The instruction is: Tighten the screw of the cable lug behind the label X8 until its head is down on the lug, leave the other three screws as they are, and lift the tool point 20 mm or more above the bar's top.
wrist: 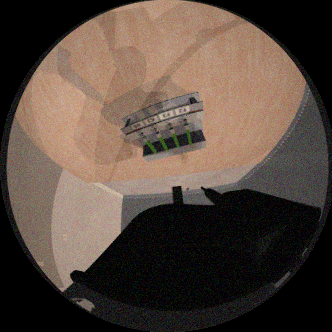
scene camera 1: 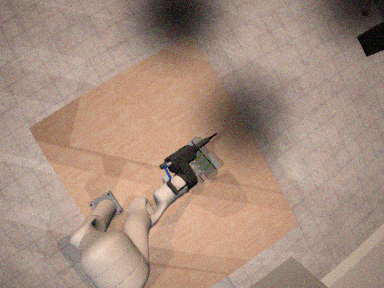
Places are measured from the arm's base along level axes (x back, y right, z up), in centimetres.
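Pixels of known places: hand, tool point: [wrist: 201, 187] [scene camera 1: 216, 133]; arm's base, link origin: [scene camera 1: 106, 208].
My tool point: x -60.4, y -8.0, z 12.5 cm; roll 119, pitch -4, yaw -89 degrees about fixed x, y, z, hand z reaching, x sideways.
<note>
Ahead of a thing's pixels: the offset from my tool point to its top centre. "pt": to the spot under its first point. Level surfaces: height alone.
The grey terminal bar [scene camera 1: 214, 155] [wrist: 175, 103] lies on the table, partly hidden by the tool in the scene view. In the wrist view it carries a row of four white labels @(dy +8.3, dx +17.2, dz -9.4 cm) [wrist: 166, 115], upside down and blurred; I cannot read for certain which is X8. Several small screws show below the labels, with green wires @(pt dy +6.6, dx +10.2, dz -8.7 cm) [wrist: 175, 141] running from the lugs. The screw heads are too small to judge their height. My black screwdriver @(dy +0.1, dx +2.8, dz +3.6 cm) [scene camera 1: 216, 134] [wrist: 203, 188] has no fingers. Its bit points past the bar's corner in the scene view, and its tip is apart from the screws in the wrist view.
The wooden table top @(dz -13.6 cm) [scene camera 1: 125, 115] [wrist: 240, 75] lies around the bar. The pale arm [scene camera 1: 115, 255] reaches in from the lower left, beside its base plate [scene camera 1: 116, 202]. A grey box-like block [scene camera 1: 290, 275] stands at the lower right. Dark blurred patches cover parts of the scene view.
</note>
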